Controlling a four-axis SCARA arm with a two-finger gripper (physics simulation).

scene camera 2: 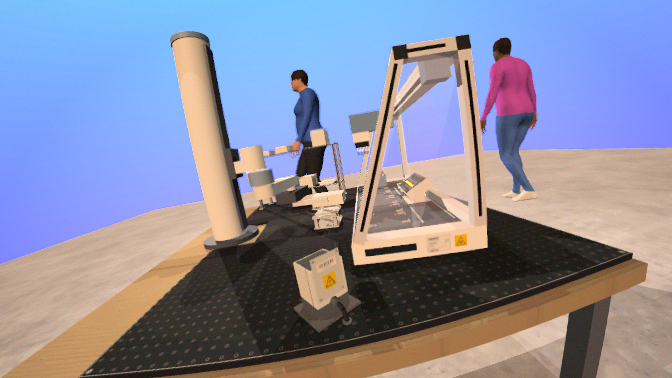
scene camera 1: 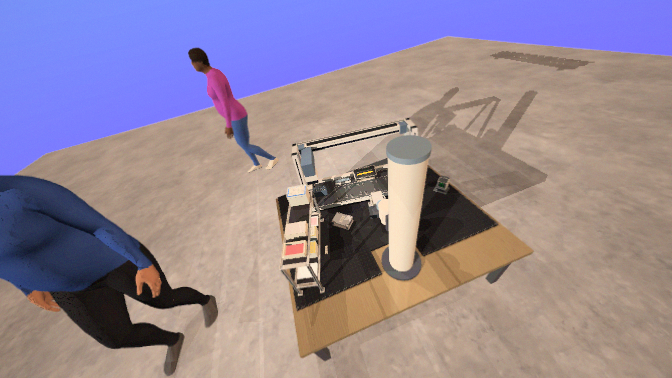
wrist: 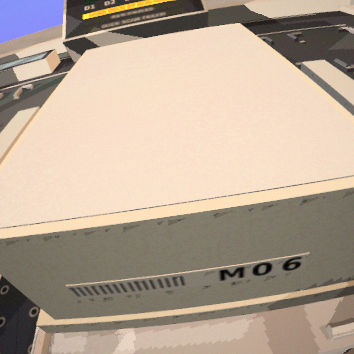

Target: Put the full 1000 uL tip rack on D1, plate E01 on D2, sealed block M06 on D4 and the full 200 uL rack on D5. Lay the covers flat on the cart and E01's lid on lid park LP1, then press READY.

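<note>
My gripper (scene camera 2: 327, 199) is shut on sealed block M06 (wrist: 175, 135), whose label and barcode face the wrist camera. The block looks level, a little above its pale stand (scene camera 2: 327, 221) in front of the deck. The fingertips are hidden in the wrist view, and the column covers the gripper in scene camera 1. The deck (scene camera 2: 435, 210) shows beyond the block, which hides much of it in the wrist view. The cart (scene camera 1: 300, 291) carries a red-topped rack (scene camera 1: 294, 249), a pale box (scene camera 1: 296, 229) and a blue-trimmed box (scene camera 1: 296, 194). Their labels are too small to read.
The arm's column (scene camera 1: 407, 215) (scene camera 2: 207, 140) stands at the table front. The deck's frame (scene camera 2: 477, 145) rises beside the arm. A display (wrist: 135, 12) stands behind the deck. A low pale stand (scene camera 1: 342, 220) lies between cart and arm. A green-faced box (scene camera 1: 442, 185) is at the right.
</note>
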